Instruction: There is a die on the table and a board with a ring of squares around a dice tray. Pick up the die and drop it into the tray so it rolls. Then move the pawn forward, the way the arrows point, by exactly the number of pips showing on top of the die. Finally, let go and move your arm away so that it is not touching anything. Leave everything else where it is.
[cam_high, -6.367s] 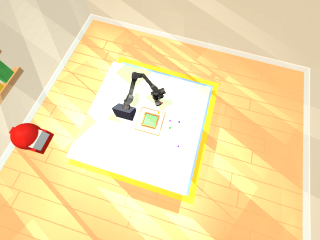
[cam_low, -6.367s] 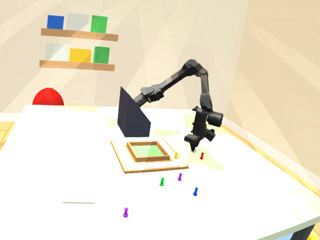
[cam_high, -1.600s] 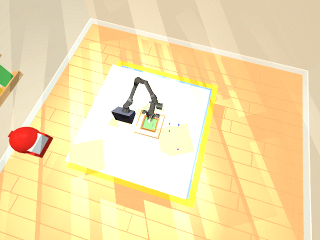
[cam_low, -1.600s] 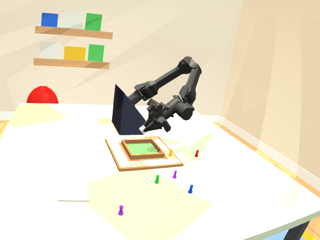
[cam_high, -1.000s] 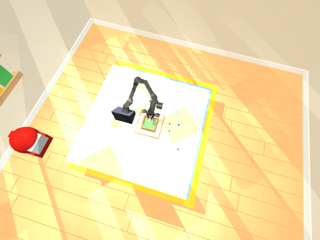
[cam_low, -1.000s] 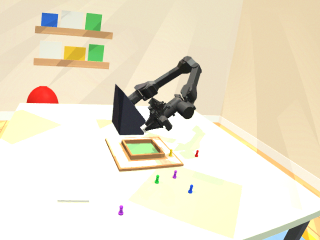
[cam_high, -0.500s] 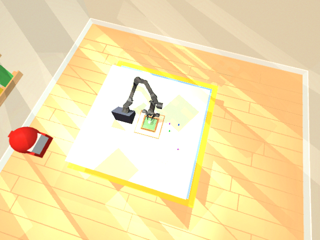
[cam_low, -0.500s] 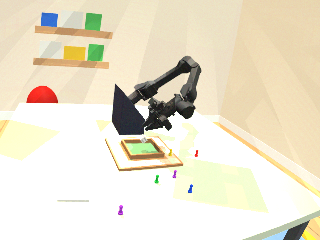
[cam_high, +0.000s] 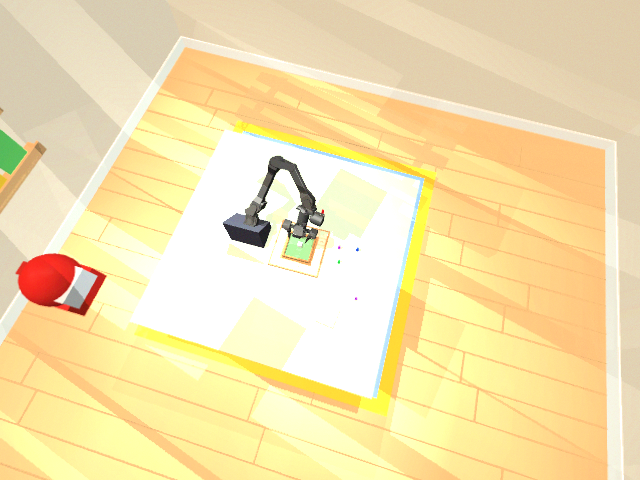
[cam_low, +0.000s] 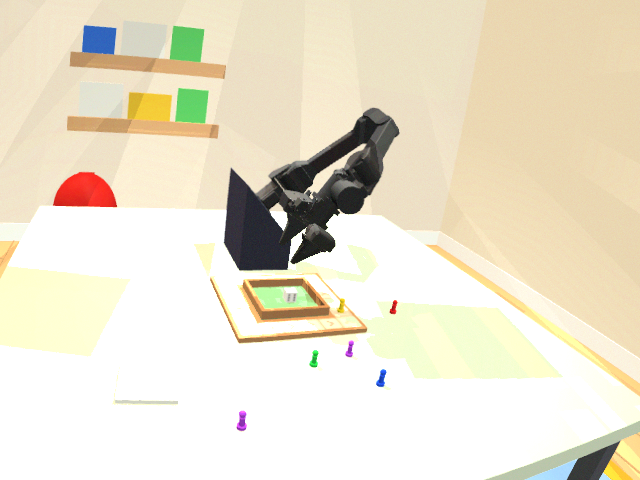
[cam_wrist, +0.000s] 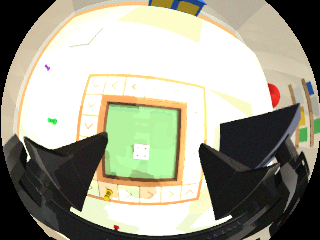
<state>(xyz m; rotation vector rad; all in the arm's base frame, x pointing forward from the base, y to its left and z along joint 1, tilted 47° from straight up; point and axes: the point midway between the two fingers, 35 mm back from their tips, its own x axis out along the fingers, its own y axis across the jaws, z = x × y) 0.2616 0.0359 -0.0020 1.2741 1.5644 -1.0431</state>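
Right now my gripper tip is 13 cm to the right of the yellow pawn, 10 cm above it and 6 cm short of it. Also, from my gripper tip: green dice tray: 12 cm below, 1 cm to the left, 1 cm ahead; then white die: 10 cm below, 2 cm to the left, 1 cm ahead; then green pawn: 25 cm ahead, 11 cm below.
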